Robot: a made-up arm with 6 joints.
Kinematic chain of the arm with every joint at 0, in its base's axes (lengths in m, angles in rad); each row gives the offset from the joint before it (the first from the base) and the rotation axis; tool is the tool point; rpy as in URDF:
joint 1: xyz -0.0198 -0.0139 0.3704 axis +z
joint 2: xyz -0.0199 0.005 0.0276 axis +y
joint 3: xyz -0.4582 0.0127 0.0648 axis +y
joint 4: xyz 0.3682 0.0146 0.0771 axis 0.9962 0 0.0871
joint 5: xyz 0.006 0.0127 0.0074 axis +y
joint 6: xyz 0.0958 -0.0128 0.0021 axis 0.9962 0 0.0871
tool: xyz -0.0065 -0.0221 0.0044 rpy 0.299 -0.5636 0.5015
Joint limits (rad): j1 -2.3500..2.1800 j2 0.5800..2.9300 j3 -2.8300..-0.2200 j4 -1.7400..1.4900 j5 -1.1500..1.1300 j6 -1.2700..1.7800
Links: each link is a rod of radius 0.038 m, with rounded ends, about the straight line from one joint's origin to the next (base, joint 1, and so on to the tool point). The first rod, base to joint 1, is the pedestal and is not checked.
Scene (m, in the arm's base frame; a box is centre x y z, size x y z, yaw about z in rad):
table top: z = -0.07
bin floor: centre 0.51 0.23 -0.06 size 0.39 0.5 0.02 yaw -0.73
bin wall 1: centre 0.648 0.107 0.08 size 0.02 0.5 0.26 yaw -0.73
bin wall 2: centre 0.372 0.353 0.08 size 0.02 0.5 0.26 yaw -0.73
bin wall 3: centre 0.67 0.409 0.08 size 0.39 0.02 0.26 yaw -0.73
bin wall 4: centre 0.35 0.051 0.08 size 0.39 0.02 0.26 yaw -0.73
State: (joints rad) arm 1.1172 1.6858 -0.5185 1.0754 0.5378 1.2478
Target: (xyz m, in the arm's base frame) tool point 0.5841 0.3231 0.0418
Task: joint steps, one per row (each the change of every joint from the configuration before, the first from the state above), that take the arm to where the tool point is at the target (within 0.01 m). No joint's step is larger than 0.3 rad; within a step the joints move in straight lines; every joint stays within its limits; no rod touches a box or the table.
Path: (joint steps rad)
1: -0.1740 0.1775 -0.2427 0.0077 -0.0803 0.0032
2: -0.1740 0.1774 -0.2426 0.0077 -0.0804 0.0032
3: -0.1741 0.1775 -0.2427 0.0078 -0.0803 0.0032
4: -0.1740 0.1774 -0.2427 0.0077 -0.0804 0.0032
5: 0.0047 0.2609 -0.1423 0.0120 -0.0477 0.0036
6: 0.0047 0.2609 -0.1424 0.0121 -0.0477 0.0036

